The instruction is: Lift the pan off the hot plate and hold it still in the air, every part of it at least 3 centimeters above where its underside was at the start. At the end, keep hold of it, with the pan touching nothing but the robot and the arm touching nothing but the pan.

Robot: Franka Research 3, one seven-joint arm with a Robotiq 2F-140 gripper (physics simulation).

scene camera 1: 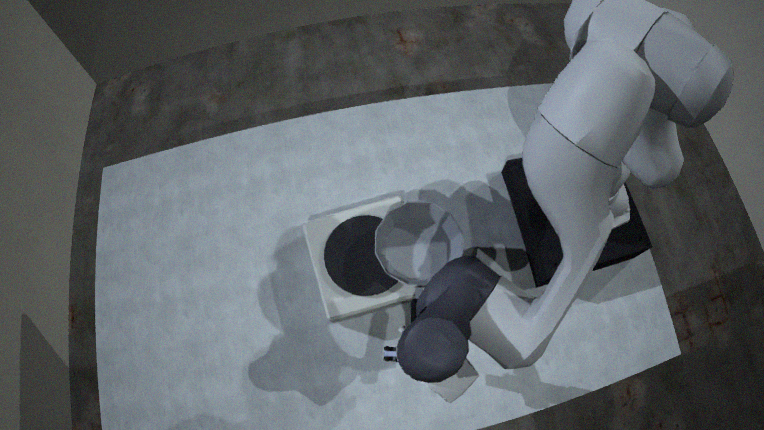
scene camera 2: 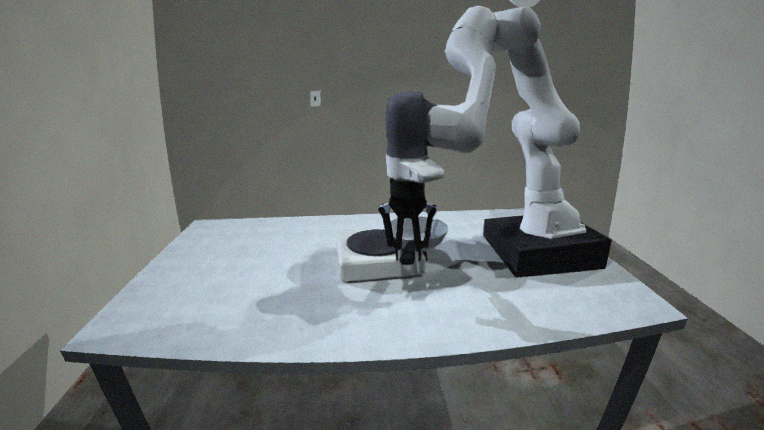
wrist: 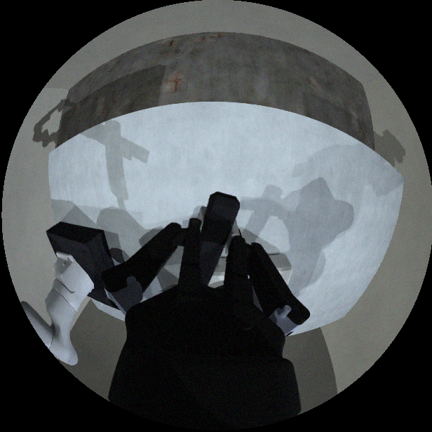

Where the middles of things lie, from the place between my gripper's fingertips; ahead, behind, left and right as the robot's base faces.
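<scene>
The cream hot plate (wrist: 281, 261) is 240 mm to the right of my hand, 70 mm ahead of it and 60 mm below it. I also see the grey pan (scene camera 1: 415, 240), which sits 20 mm above my hand, 140 mm to the right of it and 50 mm behind it.
</scene>
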